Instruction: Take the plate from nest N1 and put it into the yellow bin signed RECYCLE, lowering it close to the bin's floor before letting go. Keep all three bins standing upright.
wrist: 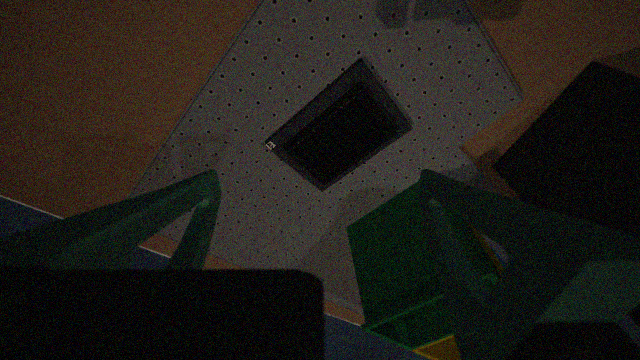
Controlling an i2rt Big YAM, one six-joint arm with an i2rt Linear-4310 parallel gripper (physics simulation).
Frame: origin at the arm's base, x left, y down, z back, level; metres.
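Seen in the pictures: gripper, fingertip midpoint: (319,181).
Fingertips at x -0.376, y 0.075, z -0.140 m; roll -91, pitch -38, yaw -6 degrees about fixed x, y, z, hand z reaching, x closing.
Offsets run from my fingertips to a thing's top centre. "spot": to the spot under its first point. Level surfaces: height alone.
A dark rectangular nest {spot: dx +0.047, dy +0.221, dz -0.066 m} (302,119) with a small pale tag at its left corner sits at a slant on the pegboard, upper middle of the wrist view; the tag is too blurred to read. A near-black rectangle {spot: dx +0.101, dy +0.209, dz -0.048 m} (345,135) fills its inside; it is too dark to tell the plate from the nest's floor. My gripper (319,181) is open and empty, its green fingertips wide apart, in view just below and to either side of the nest. Part of the yellow bin {spot: dx +0.478, dy +0.078, dz -0.235 m} (440,347) shows at the lower right, beyond the green bin; its sign does not show.
The green bin {dx +0.317, dy +0.053, dz -0.126 m} (395,255) stands at the lower right, partly behind my right finger. A large black block (575,150) is at the right edge. The grey pegboard {dy +0.233 m} (270,215) lies on the brown table {dy +0.246 m} (100,90). A dim grey object is at the top edge.
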